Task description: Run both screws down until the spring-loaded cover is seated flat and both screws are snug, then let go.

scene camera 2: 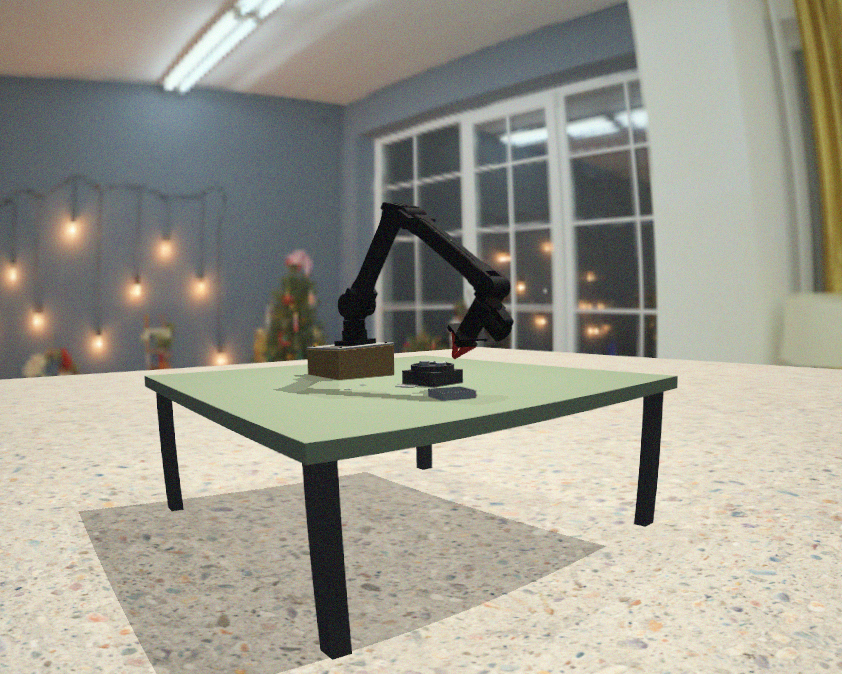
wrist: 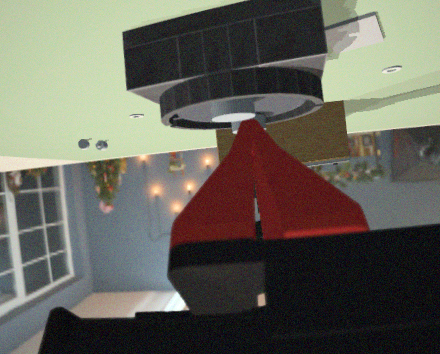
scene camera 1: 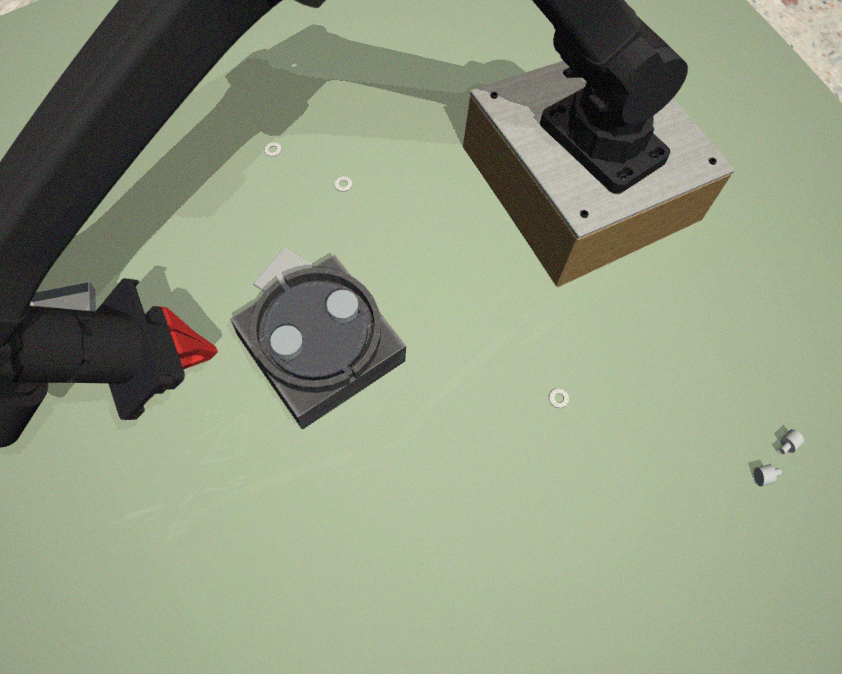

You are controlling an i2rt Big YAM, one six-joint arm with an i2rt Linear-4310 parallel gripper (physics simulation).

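Places are measured from the arm's base along level axes (x ahead, y left, z up), in millimetres.
Pixels of known places: gripper, between the fingertips: (scene camera 2: pixel 453 357) (wrist: pixel 249 130) (scene camera 1: pixel 213 353); arm's base, origin of its link: (scene camera 2: pixel 355 344) (scene camera 1: pixel 603 141).
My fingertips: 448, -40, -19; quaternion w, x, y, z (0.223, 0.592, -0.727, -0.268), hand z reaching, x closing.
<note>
Ahead of a thing's pixels: the offset from my fingertips to its top centre, as dx, dy, dz.
A dark square housing {-96, +21, -26} (scene camera 1: pixel 308 413) (scene camera 2: pixel 432 377) (wrist: pixel 225 47) has a round rim around a dark disc-shaped cover {-96, +21, -29} (scene camera 1: pixel 316 324). Two pale round screw heads stand on the cover: one screw {-64, +21, -19} (scene camera 1: pixel 286 340) (wrist: pixel 233 117) on the gripper's side, the other screw {-128, +22, -17} (scene camera 1: pixel 342 304) farther away. In the wrist view the nearer head stands above the cover and the other is mostly hidden. Whether the cover is flat or the screws are snug, I cannot tell. My gripper (scene camera 1: pixel 215 350) (scene camera 2: pixel 455 355) (wrist: pixel 249 130) is shut and empty, tilted, beside and above the housing, apart from both screws.
The arm's base stands on a wooden block (scene camera 1: pixel 646 224) (scene camera 2: pixel 351 361) (wrist: pixel 310 135). A pale flat plate {-113, -72, -79} (scene camera 1: pixel 279 267) (wrist: pixel 362 37) lies against the housing. White washers {-193, -223, -80} (scene camera 1: pixel 266 148) {-258, +210, -80} (scene camera 1: pixel 551 397) and two small loose screws {-421, +402, -62} (scene camera 1: pixel 793 440) {-378, +410, -62} (scene camera 1: pixel 765 475) lie on the table. A grey tray {+126, -163, -62} (scene camera 1: pixel 66 298) (scene camera 2: pixel 452 393) is partly under the arm.
</note>
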